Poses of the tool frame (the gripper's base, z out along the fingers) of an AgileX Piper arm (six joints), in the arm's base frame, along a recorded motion.
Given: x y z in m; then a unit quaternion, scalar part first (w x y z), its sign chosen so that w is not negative.
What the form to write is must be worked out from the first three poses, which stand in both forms.
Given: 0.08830 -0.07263 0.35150 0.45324 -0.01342 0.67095 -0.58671
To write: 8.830 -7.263 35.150 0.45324 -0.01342 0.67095 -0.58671
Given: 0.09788 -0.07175 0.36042 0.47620 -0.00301 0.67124 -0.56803
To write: 9.788 -7.175 36.042 0.47620 -0.00301 0.67124 -0.56803
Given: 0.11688 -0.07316 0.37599 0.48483 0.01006 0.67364 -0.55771
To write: 11.688 -7.316 37.599 0.48483 0.01006 0.67364 -0.55771
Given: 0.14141 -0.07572 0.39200 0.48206 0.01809 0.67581 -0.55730
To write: 14.141 -7.572 39.200 0.48206 0.01809 0.67581 -0.55730
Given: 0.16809 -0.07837 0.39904 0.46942 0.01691 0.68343 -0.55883
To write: 16.809 -7.837 39.904 0.46942 0.01691 0.68343 -0.55883
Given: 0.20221 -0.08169 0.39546 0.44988 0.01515 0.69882 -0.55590
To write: 20.221 -8.169 39.546 0.44988 0.01515 0.69882 -0.55590
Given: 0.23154 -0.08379 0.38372 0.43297 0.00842 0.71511 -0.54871
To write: 23.154 -8.379 38.372 0.43297 0.00842 0.71511 -0.54871
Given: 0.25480 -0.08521 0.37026 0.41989 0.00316 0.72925 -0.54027
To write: 25.480 -8.521 37.026 0.41989 0.00316 0.72925 -0.54027
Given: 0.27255 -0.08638 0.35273 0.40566 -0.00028 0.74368 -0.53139
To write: 27.255 -8.638 35.273 0.40566 -0.00028 0.74368 -0.53139
